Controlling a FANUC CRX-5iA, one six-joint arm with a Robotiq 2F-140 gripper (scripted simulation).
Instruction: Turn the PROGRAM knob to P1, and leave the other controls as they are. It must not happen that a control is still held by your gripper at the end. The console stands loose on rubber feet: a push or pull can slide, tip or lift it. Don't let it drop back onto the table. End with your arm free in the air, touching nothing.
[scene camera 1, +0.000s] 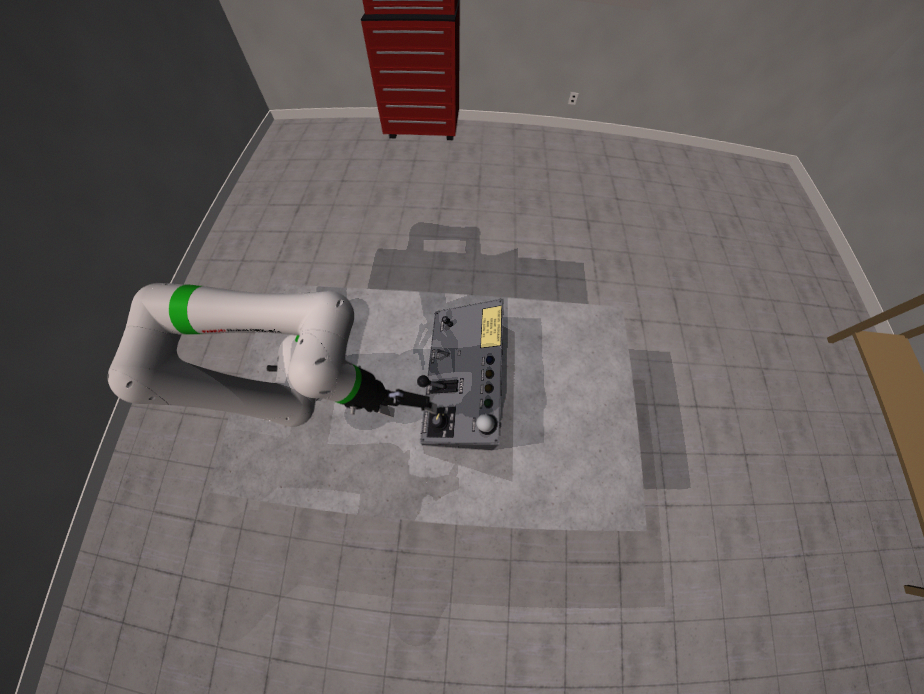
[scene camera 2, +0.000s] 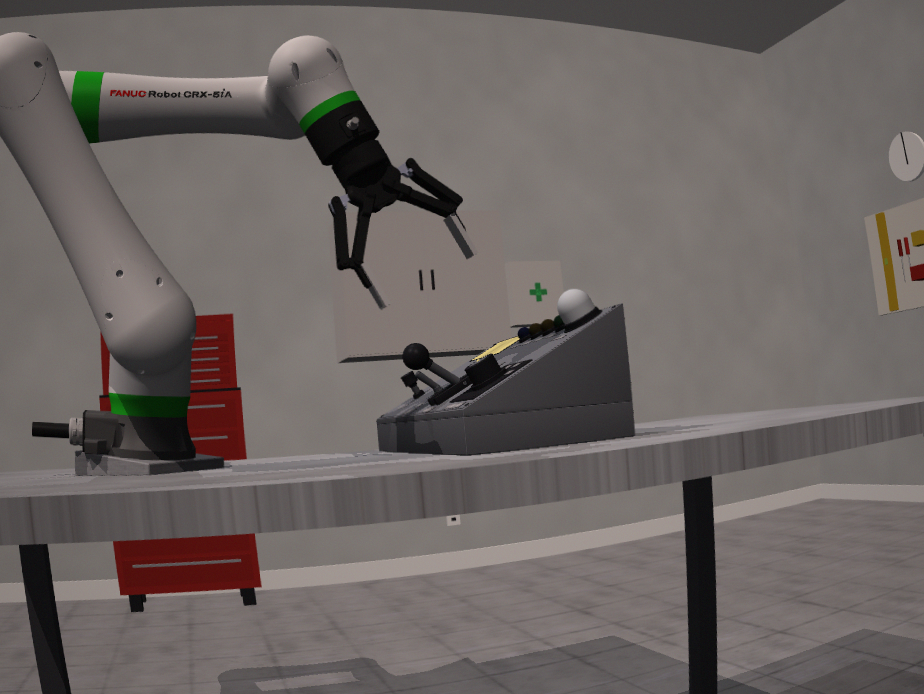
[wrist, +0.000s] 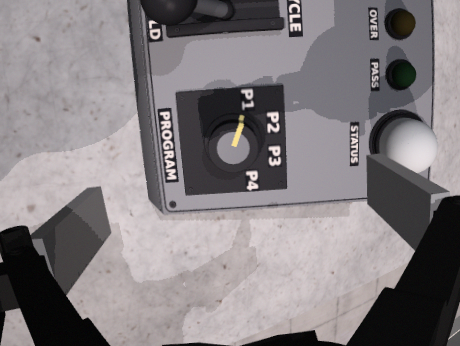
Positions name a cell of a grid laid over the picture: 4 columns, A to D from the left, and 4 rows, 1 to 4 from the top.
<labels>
My gripper shows in scene camera 1 (B3), in scene camera 2 (B2) and in the wrist view (C3). A grey sloped console shows in scene camera 1 (C3), in scene camera 2 (C3) and in the wrist view (C2).
</labels>
